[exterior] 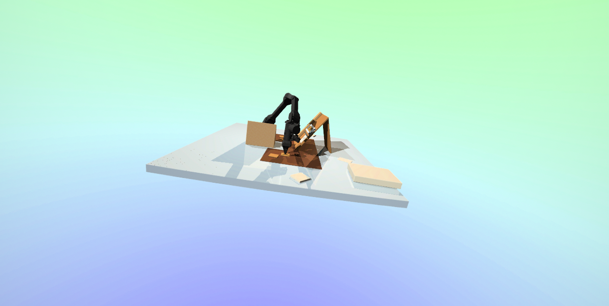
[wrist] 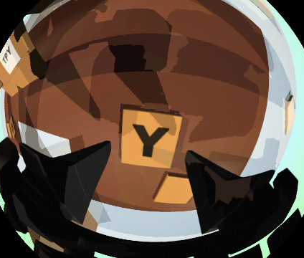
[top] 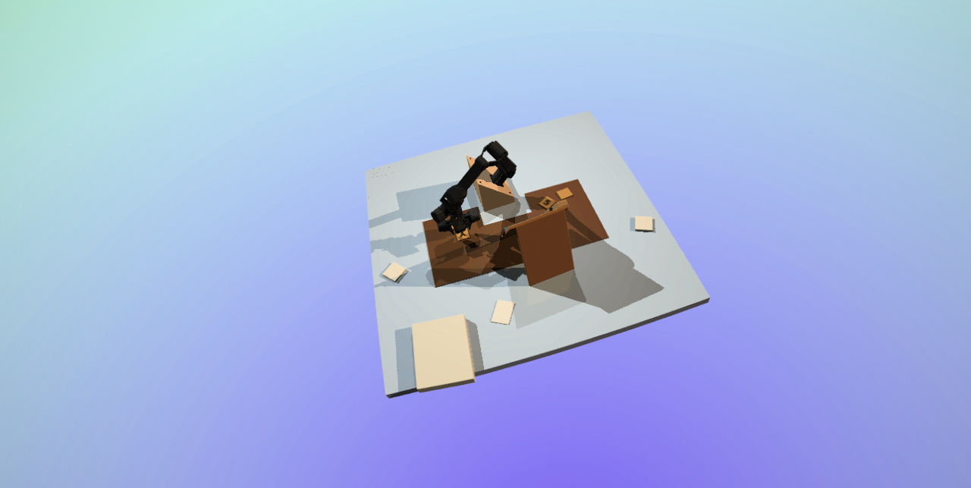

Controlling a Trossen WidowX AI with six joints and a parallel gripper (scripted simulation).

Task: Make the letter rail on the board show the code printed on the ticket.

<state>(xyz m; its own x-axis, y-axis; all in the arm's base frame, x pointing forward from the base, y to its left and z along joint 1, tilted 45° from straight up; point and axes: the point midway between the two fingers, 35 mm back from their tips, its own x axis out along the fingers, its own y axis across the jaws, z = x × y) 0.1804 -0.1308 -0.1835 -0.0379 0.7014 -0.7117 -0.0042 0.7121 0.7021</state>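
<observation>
Now: the tan letter tile 20 mm below my gripper tip. From my gripper tip the other things lie so: white ticket: 130 mm ahead, 230 mm to the left, 60 mm above; dark brown mat: 20 mm ahead, 220 mm to the left, 20 mm below; cream block: 550 mm ahead, 200 mm to the right.
</observation>
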